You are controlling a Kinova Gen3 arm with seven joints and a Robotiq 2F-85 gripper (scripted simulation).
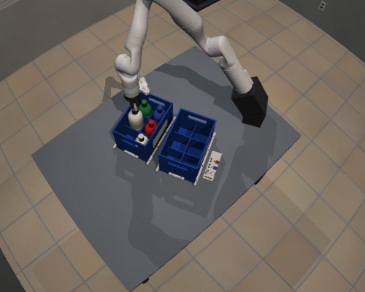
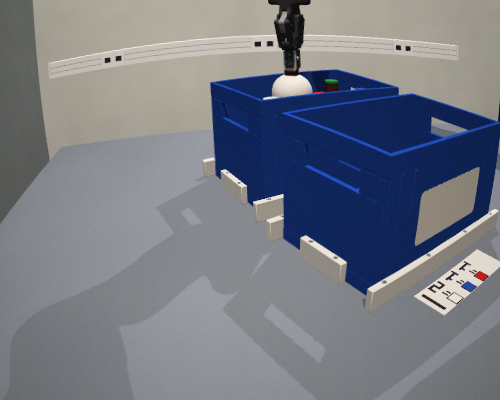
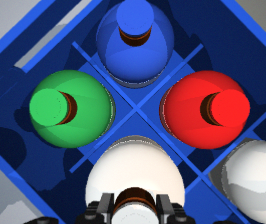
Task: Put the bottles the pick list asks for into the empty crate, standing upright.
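Now: hand 70 mm above the white bottle. Also, from my hand: green-label bottle: 80 mm behind, 30 mm to the right, 120 mm below; red-label bottle: 30 mm behind, 90 mm to the left, 120 mm below; blue-label bottle: 110 mm behind, 50 mm to the left, 120 mm below.
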